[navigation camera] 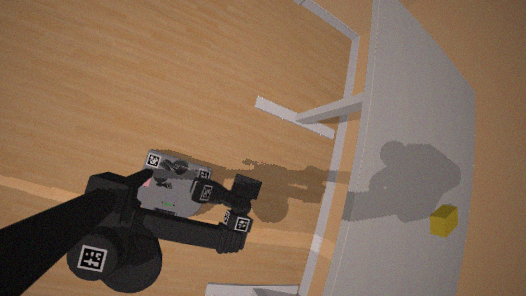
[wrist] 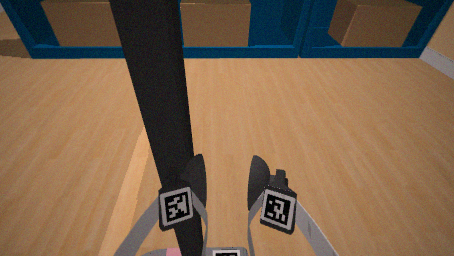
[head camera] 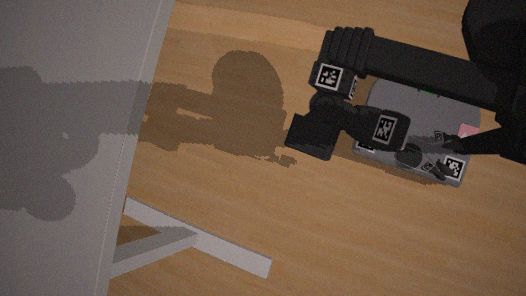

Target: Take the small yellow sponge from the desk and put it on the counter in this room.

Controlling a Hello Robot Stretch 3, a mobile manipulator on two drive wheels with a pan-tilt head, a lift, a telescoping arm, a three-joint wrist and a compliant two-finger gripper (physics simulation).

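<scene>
The small yellow sponge [navigation camera: 443,220] is a block on the light grey desk [navigation camera: 410,100] [head camera: 50,250], close to the desk's far edge in the navigation view. The sponge does not show in the head view. My gripper [wrist: 226,172] [head camera: 446,156] [navigation camera: 165,175] is open and empty, with a gap between its two dark fingertips. It is folded back over my base, off the desk's near side and well apart from the sponge. No counter can be made out in these views.
The desk's pale foot [head camera: 235,252] [navigation camera: 277,110] sticks out over the wooden floor near my arm. My grey base [head camera: 420,110] [navigation camera: 175,200] is below the wrist. In the wrist view, a blue shelf unit [wrist: 240,52] with cardboard boxes stands beyond my black mast [wrist: 155,75].
</scene>
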